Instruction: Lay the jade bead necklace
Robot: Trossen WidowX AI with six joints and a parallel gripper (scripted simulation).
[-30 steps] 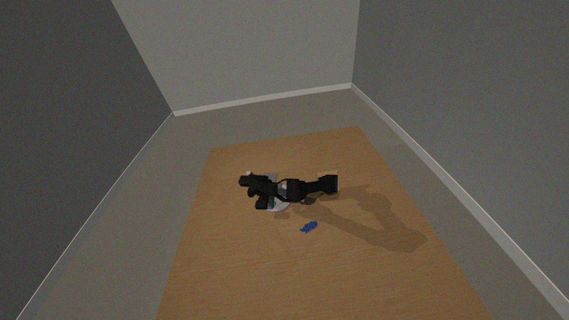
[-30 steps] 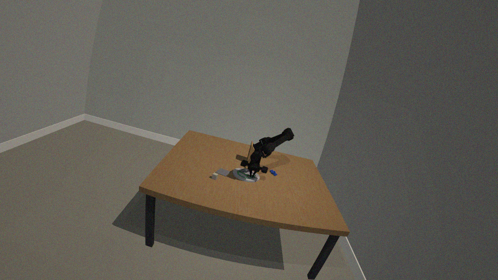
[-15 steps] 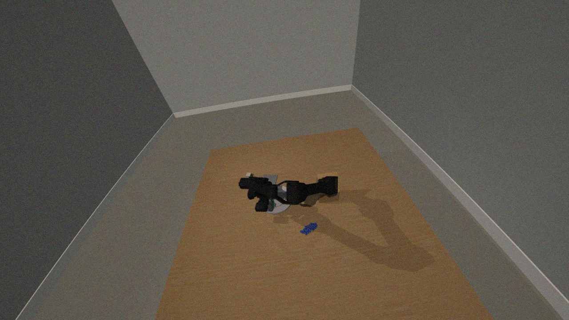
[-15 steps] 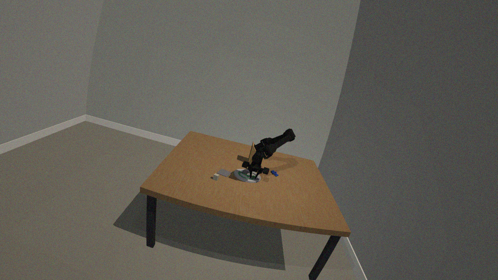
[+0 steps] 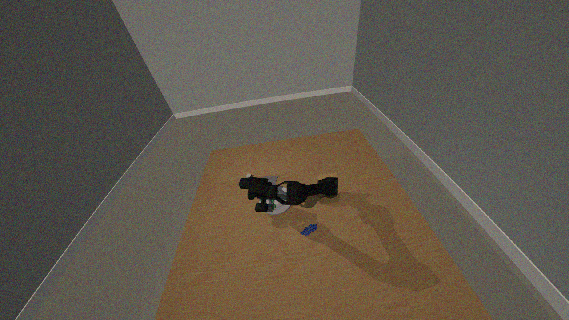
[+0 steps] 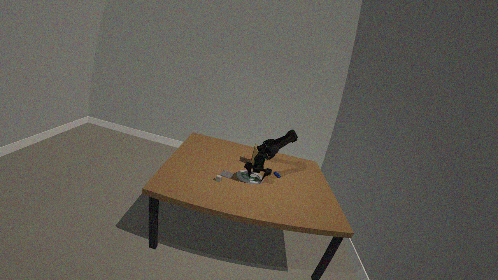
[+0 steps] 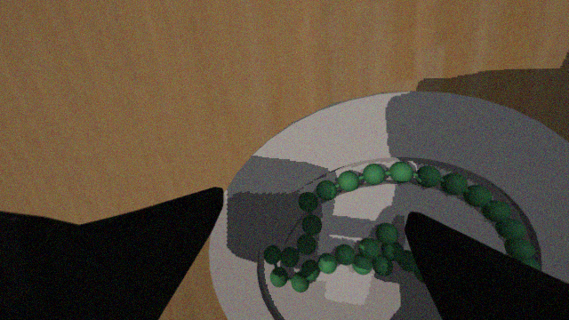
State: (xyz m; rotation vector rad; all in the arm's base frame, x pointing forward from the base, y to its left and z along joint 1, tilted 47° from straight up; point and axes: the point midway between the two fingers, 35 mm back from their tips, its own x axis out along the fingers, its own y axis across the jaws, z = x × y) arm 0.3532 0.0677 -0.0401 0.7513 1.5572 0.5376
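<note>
Right now the round bead board is 50 mm behind my gripper tip, 40 mm to the right of it and 10 mm below it. Round my gripper tip: pale block (240 mm to the right, 130 mm ahead); flat grey plate (200 mm to the right, 20 mm below, 10 mm behind).
</note>
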